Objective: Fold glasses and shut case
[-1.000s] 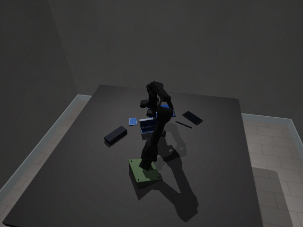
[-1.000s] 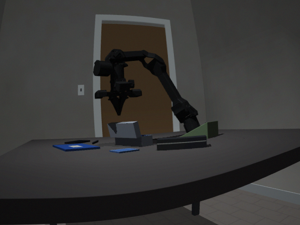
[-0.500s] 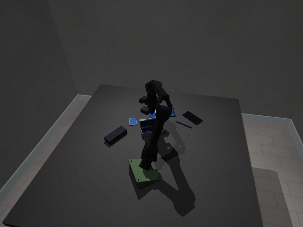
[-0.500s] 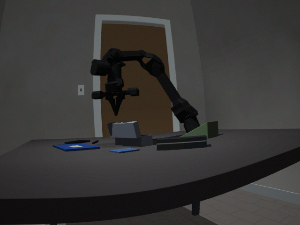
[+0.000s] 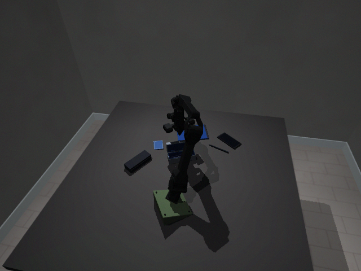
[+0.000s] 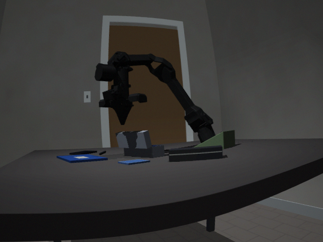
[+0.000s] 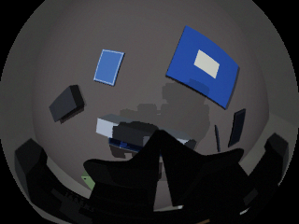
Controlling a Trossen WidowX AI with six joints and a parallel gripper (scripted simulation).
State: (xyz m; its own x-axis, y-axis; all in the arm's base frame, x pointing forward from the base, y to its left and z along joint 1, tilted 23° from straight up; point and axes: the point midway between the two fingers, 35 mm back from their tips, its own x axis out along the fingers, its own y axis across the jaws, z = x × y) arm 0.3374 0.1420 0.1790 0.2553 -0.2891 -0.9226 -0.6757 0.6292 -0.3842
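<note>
My gripper is now 9 cm above the grey lid, 3 cm past it and 1 cm to the left of it. From my hand the other things lie so: small blue card 15 cm to the left, 15 cm below, 1 cm behind; then glasses case 11 cm below, 5 cm behind, 2 cm to the right; then glasses 13 cm below, 7 cm behind, 3 cm to the right.
</note>
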